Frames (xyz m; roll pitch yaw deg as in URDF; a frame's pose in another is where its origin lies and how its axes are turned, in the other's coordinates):
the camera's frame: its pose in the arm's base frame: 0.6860 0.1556 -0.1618 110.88 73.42 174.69
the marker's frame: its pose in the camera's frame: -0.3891 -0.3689 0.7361 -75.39 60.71 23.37
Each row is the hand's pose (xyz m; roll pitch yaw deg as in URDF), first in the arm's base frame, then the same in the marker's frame.
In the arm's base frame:
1: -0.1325 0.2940 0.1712 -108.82 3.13 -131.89
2: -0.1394 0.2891 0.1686 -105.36 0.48 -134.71
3: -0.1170 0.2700 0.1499 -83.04 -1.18 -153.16
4: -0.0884 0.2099 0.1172 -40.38 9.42 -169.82
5: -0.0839 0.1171 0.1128 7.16 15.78 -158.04
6: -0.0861 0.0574 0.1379 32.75 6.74 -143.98
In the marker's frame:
1: 1.2420 0.0771 1.0128 -173.52 -3.99 13.33
2: 1.2508 0.0763 1.0141 -170.09 -7.67 14.52
3: 1.2544 0.0727 0.9796 -145.92 -24.97 7.60
4: 1.2861 0.0782 0.9128 -91.97 -33.37 -12.86
5: 1.3481 0.1208 0.8582 -47.92 -20.36 -10.86
6: 1.3833 0.1716 0.8386 -29.60 -13.19 4.65

